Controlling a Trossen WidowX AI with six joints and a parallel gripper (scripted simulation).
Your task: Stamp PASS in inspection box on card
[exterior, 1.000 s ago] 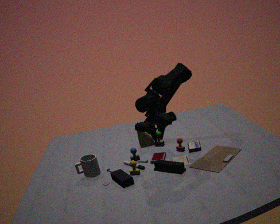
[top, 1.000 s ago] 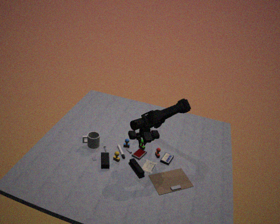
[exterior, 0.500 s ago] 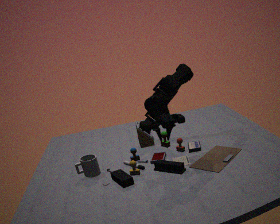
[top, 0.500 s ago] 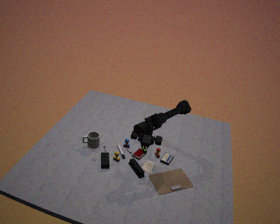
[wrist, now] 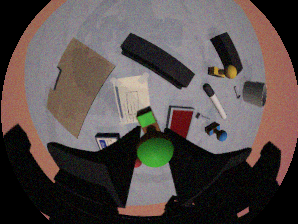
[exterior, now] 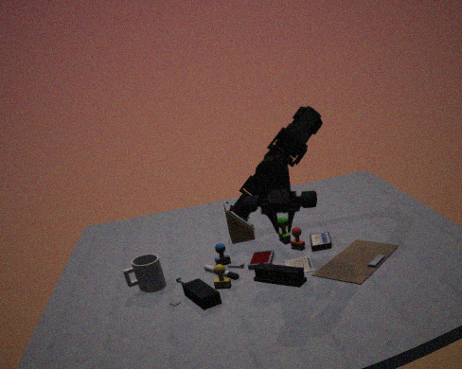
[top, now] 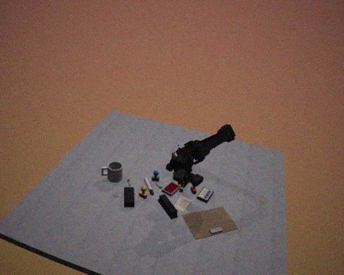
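My gripper tip is 20 mm short of the white card, 30 mm to the right of it and 100 mm above it. Round my gripper tip: long black block (90 mm ahead, 30 mm to the right, 80 mm below); green-knobbed stamp (right at my gripper tip); red ink pad (50 mm behind, 70 mm to the right, 90 mm below).
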